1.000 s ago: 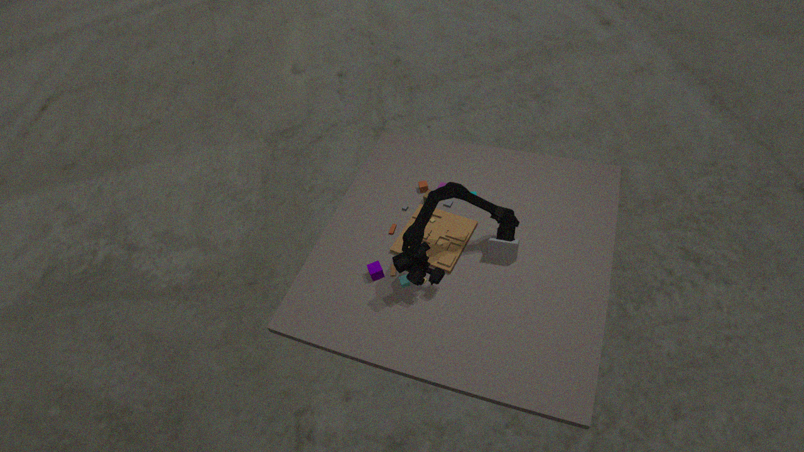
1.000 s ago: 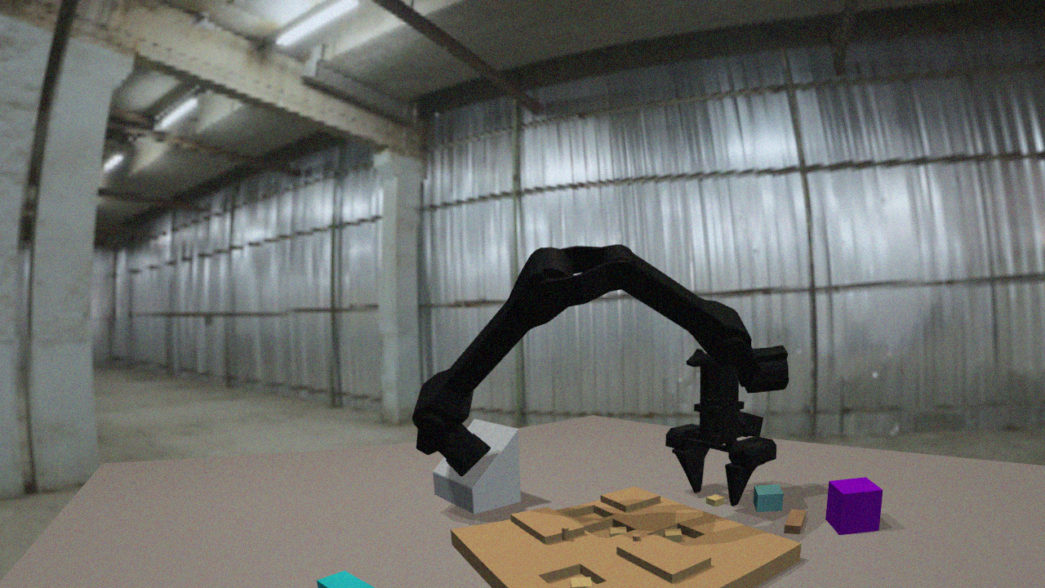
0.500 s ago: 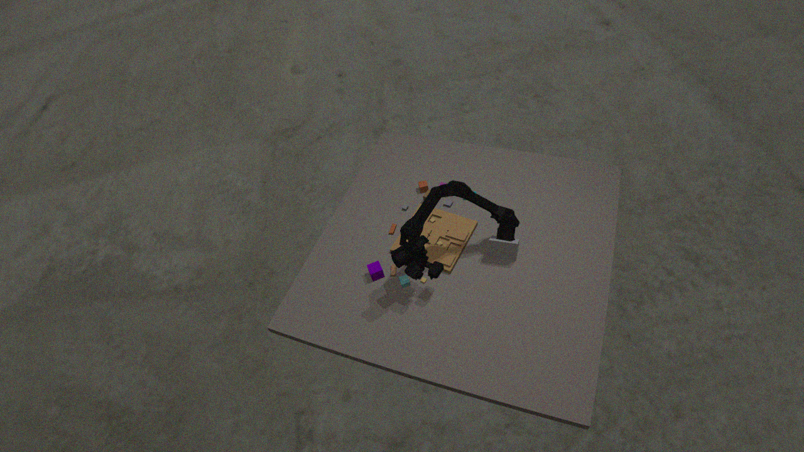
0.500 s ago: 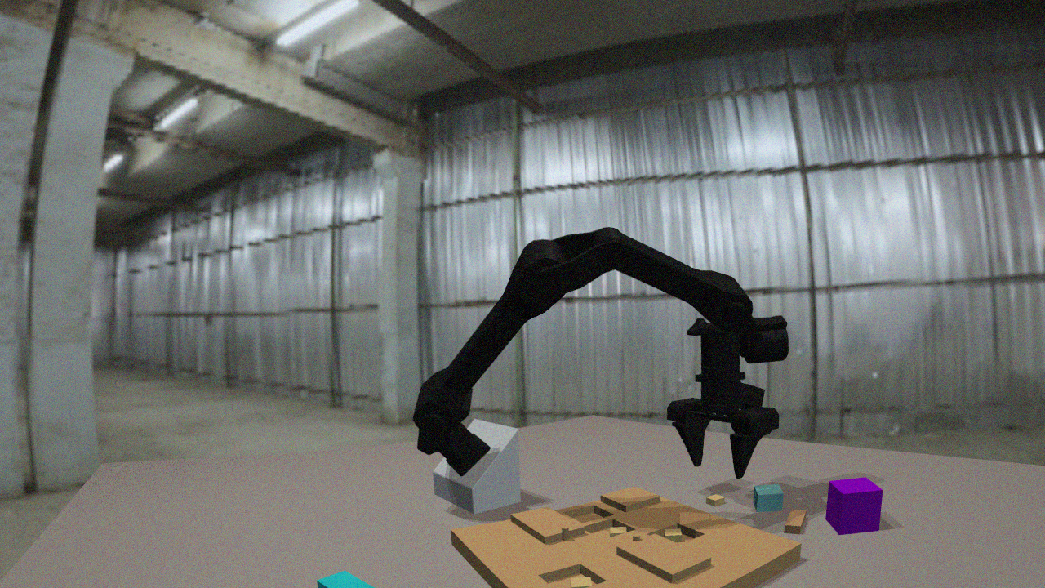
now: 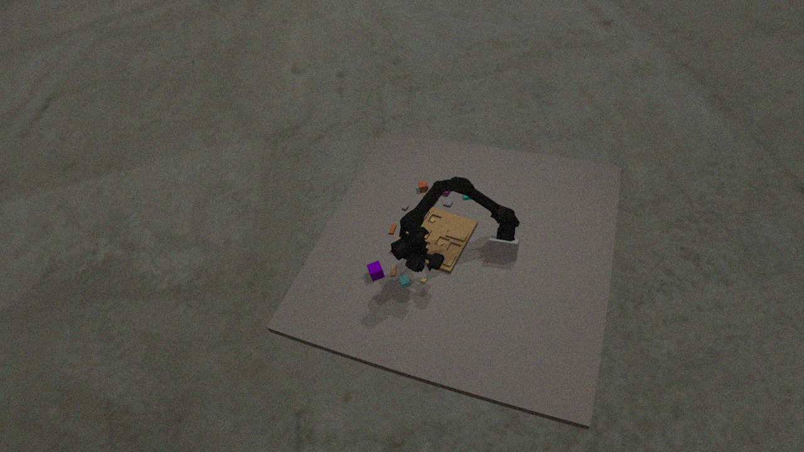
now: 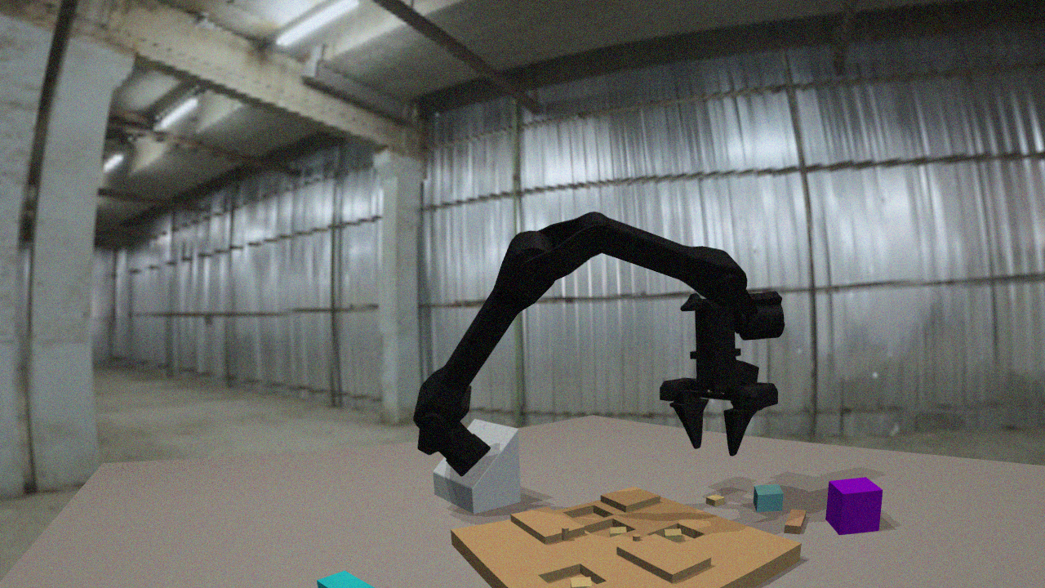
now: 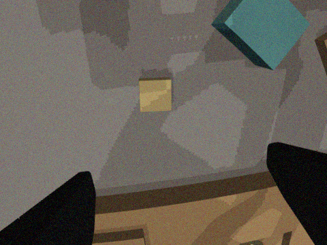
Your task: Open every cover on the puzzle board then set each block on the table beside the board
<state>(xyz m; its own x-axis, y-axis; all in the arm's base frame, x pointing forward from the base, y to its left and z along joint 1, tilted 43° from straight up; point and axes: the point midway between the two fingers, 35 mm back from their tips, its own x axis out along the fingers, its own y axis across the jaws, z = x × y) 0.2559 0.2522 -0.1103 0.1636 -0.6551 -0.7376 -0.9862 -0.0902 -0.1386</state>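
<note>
Right now the light blue block is 70 mm ahead of my gripper tip, 50 mm to the left of it and 70 mm below it. The rest, counted from my gripper tip: brown block: 160 mm ahead, 420 mm to the right, 60 mm below; purple cube: 200 mm ahead, 60 mm to the left, 60 mm below; orange piece: 140 mm ahead, 10 mm to the left, 80 mm below.
</note>
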